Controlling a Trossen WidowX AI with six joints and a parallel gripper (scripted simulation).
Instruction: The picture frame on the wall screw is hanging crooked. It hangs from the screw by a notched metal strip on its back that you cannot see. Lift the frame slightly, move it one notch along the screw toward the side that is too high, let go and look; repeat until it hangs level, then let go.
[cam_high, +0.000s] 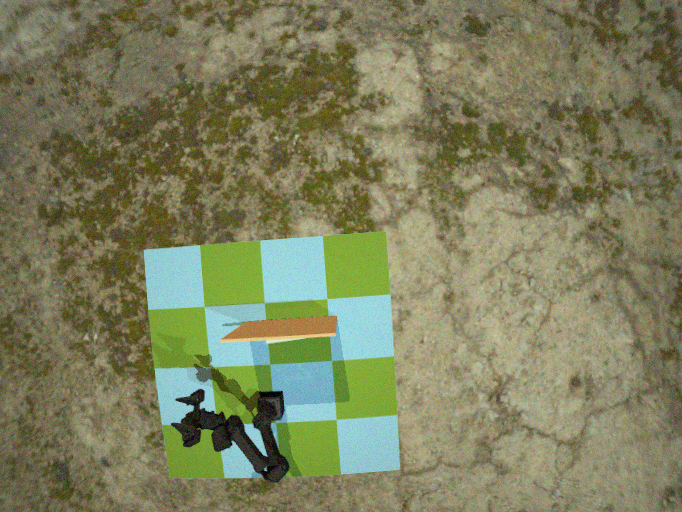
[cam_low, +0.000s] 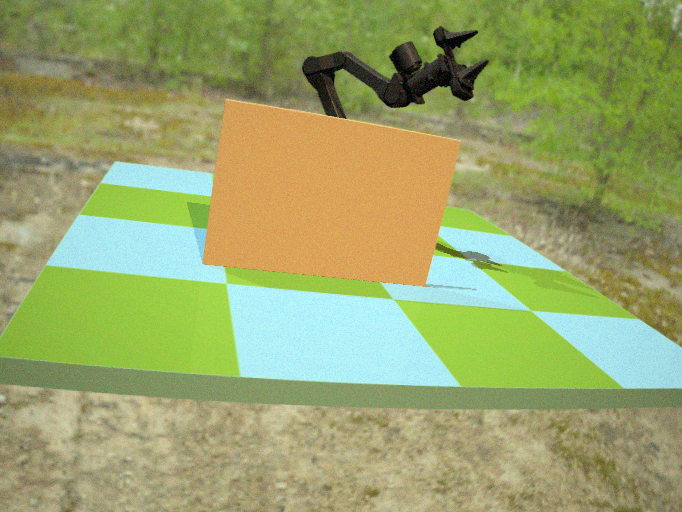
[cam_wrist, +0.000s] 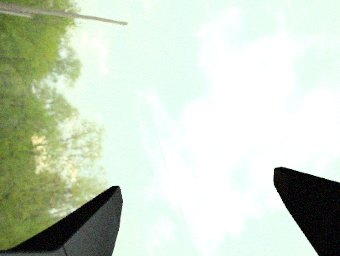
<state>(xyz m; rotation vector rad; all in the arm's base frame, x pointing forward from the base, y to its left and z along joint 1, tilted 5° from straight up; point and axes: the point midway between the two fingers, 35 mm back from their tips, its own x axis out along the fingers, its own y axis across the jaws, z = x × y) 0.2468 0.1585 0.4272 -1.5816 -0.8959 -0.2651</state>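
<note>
Now: gripper tip 360 mm above the picture frame, 350 mm to the left of it and 90 mm short of it. Also, from my gripper tip: orange wall panel: 370 mm below, 350 mm to the right, 100 mm ahead.
</note>
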